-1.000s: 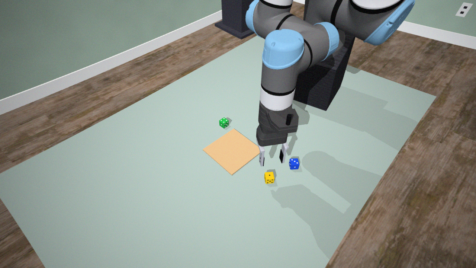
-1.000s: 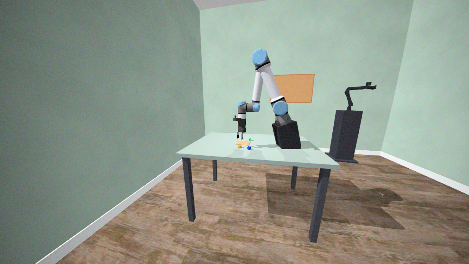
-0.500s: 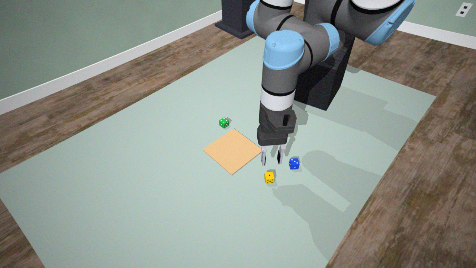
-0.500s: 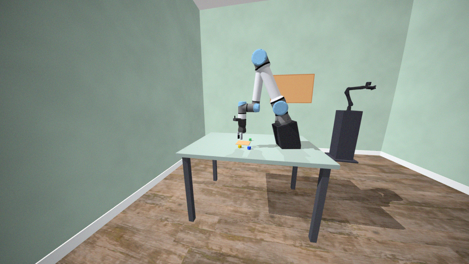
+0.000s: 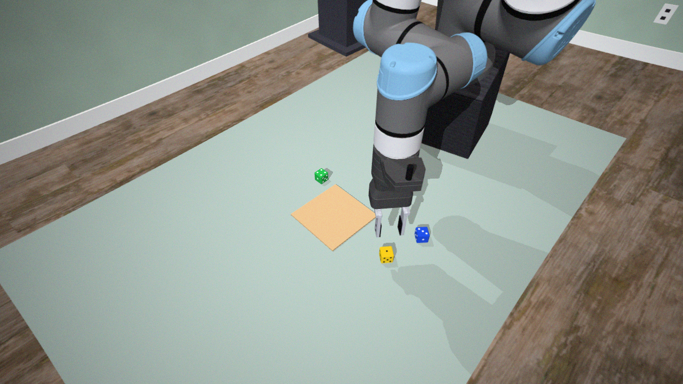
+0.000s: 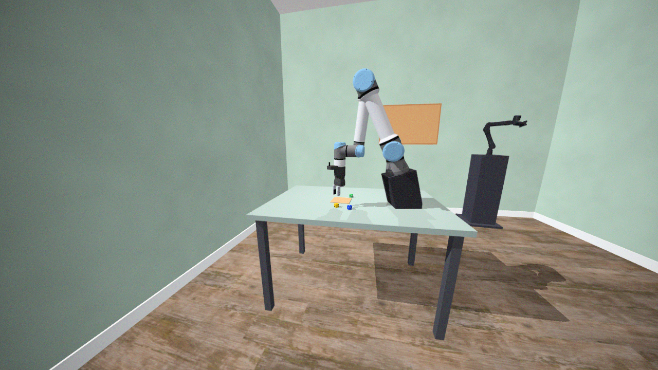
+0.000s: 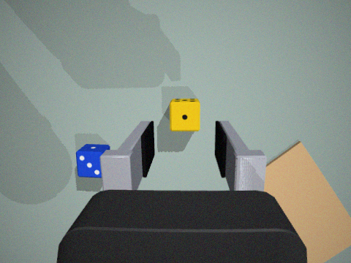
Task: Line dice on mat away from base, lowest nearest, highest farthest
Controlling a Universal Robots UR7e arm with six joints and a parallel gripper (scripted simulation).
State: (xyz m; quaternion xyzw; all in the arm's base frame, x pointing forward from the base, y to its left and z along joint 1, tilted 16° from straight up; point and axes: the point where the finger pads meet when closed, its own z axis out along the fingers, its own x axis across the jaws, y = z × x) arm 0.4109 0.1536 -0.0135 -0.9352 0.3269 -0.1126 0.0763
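Right now the yellow die is 9 cm below my hand. From my hand the other things lie so: blue die: 9 cm behind, 2 cm to the left, 9 cm below; then green die: 6 cm behind, 27 cm to the right, 9 cm below; then orange mat: 16 cm to the right, 10 cm below.
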